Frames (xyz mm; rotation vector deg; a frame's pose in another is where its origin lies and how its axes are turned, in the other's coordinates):
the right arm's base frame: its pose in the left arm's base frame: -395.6 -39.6 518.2 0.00 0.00 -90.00
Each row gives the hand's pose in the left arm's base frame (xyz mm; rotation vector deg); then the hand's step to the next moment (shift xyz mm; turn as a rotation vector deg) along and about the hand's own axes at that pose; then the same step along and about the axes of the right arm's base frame.
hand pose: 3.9 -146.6 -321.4 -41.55 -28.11 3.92
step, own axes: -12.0 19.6 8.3 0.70 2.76 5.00
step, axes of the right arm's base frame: -17.1 -12.3 -12.3 -5.33 -1.35 1.69
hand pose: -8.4 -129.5 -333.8 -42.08 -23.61 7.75
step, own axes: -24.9 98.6 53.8 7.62 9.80 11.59
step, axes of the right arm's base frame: -99.7 -42.5 -38.6 -16.44 2.41 3.53
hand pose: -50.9 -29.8 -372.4 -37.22 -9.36 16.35
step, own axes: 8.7 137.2 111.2 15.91 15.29 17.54
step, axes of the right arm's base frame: -170.4 -47.0 3.3 -26.59 7.70 5.32
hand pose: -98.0 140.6 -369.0 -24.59 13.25 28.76
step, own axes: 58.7 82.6 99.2 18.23 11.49 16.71
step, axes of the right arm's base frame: -134.3 18.9 41.3 -24.17 11.53 5.14
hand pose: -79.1 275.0 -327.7 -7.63 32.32 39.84
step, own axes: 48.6 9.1 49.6 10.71 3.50 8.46
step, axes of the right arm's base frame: -49.5 46.8 16.5 -11.30 8.25 1.66
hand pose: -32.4 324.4 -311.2 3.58 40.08 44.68
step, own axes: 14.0 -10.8 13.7 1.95 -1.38 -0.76
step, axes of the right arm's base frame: -4.2 22.0 -0.4 -0.15 1.38 -2.09
